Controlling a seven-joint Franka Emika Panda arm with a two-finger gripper.
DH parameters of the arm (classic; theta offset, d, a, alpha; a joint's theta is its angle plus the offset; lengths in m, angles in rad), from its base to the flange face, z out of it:
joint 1: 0 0.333 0 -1.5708
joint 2: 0 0 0 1.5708
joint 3: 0 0.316 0.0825 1.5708
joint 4: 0 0 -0.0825 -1.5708
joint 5: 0 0.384 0 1.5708
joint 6: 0 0 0.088 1.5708
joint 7: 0 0.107 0 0
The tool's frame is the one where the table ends.
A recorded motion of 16 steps. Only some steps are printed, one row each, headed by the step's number.
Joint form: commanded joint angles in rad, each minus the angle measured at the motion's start. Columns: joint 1, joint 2, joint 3, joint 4, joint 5, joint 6, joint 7.
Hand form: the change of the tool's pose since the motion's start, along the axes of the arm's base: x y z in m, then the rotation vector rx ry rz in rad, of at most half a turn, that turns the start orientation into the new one. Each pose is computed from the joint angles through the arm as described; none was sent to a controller.
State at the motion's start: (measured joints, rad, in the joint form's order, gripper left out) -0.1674 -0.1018 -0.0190 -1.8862 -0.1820 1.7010 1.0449
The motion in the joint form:
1: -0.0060 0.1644 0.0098 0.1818 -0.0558 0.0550 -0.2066
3: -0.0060 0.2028 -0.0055 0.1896 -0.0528 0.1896 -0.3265
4: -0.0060 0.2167 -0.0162 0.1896 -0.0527 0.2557 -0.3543
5: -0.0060 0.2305 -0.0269 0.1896 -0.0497 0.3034 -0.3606
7: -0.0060 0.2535 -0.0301 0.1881 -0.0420 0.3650 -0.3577
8: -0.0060 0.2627 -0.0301 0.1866 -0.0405 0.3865 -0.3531
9: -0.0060 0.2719 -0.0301 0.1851 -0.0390 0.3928 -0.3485
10: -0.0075 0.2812 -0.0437 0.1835 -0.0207 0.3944 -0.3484
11: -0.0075 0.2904 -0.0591 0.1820 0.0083 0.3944 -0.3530
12: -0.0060 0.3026 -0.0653 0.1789 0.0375 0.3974 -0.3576
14: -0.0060 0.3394 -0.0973 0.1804 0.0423 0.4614 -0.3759
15: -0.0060 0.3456 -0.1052 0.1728 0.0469 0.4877 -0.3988
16: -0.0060 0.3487 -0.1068 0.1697 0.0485 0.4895 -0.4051
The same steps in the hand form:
1: 0.0591 -0.0123 0.0013 -0.0502 -0.0197 0.2283
3: 0.0800 -0.0213 -0.0057 -0.0689 -0.0934 0.3583
4: 0.0879 -0.0273 -0.0077 -0.0854 -0.1353 0.3887
5: 0.0937 -0.0333 -0.0114 -0.0950 -0.1655 0.3934
7: 0.1031 -0.0348 -0.0202 -0.1000 -0.2031 0.3974
8: 0.1066 -0.0348 -0.0245 -0.1015 -0.2148 0.3967
9: 0.1086 -0.0349 -0.0304 -0.0981 -0.2122 0.3931
10: 0.1081 -0.0431 -0.0371 -0.0830 -0.2088 0.3714
11: 0.1074 -0.0509 -0.0438 -0.0593 -0.2073 0.3492
12: 0.1087 -0.0524 -0.0529 -0.0324 -0.2056 0.3374
14: 0.1147 -0.0718 -0.0686 -0.0502 -0.2264 0.3333
15: 0.1154 -0.0761 -0.0734 -0.0544 -0.2343 0.3502
16: 0.1152 -0.0770 -0.0768 -0.0521 -0.2295 0.3543

